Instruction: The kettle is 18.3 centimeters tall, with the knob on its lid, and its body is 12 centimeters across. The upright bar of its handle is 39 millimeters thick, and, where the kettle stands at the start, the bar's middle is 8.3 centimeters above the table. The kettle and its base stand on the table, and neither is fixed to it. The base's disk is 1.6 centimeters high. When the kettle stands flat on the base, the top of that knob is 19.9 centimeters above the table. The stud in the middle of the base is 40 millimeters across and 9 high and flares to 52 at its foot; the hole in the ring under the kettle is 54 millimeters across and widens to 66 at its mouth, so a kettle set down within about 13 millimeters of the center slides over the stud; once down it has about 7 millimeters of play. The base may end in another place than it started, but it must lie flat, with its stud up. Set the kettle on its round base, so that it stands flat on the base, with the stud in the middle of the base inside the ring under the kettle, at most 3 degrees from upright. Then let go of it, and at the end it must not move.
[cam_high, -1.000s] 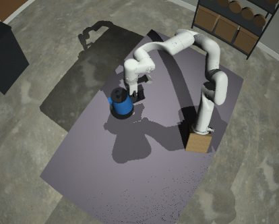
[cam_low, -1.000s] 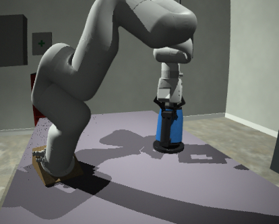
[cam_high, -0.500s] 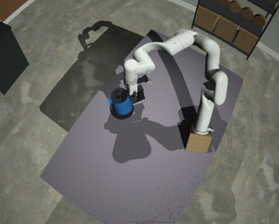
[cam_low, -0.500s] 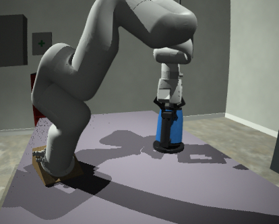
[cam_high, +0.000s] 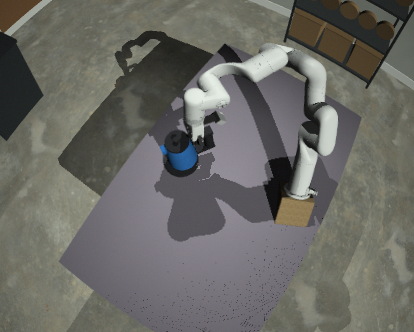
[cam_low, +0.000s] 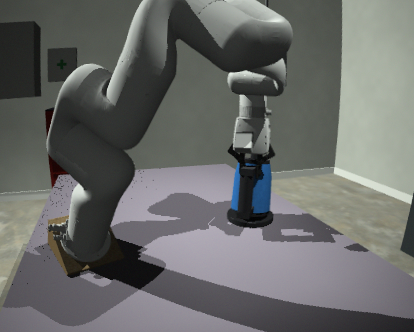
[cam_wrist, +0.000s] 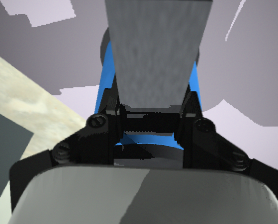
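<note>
Right now the blue kettle is 20 mm ahead of my hand, 20 mm to the left of it and 50 mm below it. Round my hand: round black base (40 mm ahead, 40 mm to the left, 160 mm below).
</note>
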